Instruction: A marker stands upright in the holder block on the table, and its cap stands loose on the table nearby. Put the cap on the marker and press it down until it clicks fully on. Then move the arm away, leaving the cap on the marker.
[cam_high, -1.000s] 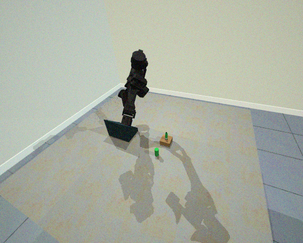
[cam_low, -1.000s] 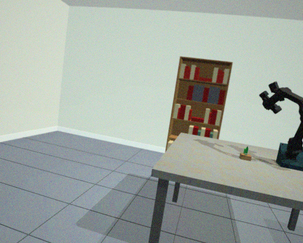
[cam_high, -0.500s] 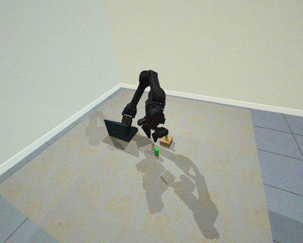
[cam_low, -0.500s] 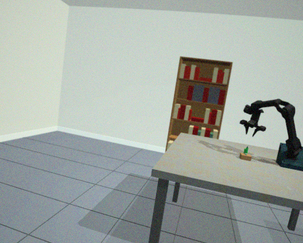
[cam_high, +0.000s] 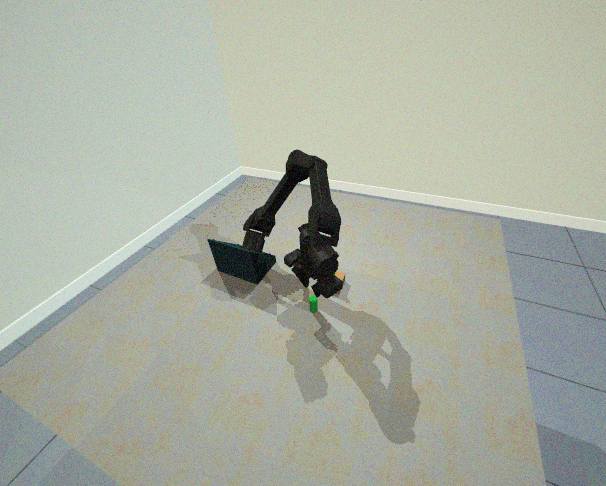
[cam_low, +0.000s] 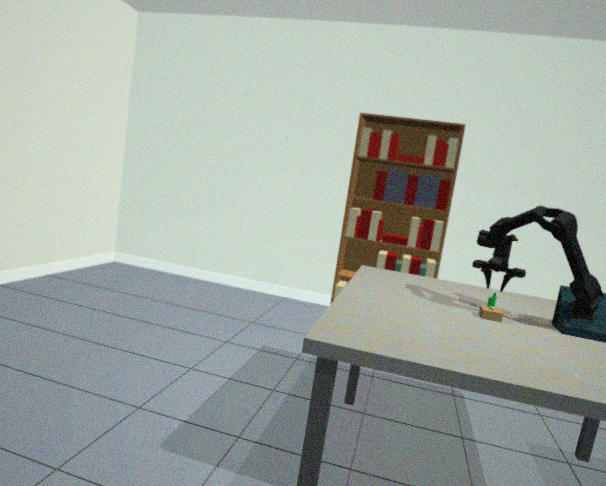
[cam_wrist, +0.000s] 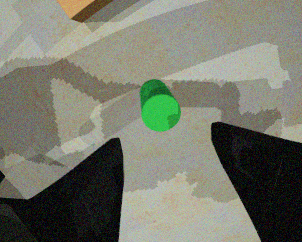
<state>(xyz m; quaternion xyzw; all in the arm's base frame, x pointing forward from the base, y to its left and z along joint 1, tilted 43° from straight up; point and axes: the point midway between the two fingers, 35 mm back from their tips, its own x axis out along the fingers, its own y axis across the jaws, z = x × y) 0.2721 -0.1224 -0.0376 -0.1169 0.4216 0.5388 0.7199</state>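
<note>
Right now my gripper tip is 60 mm above the green cap. Round my gripper tip: marker: 30 mm ahead, 120 mm to the left, 20 mm below; block: 30 mm ahead, 120 mm to the left, 70 mm below.
</note>
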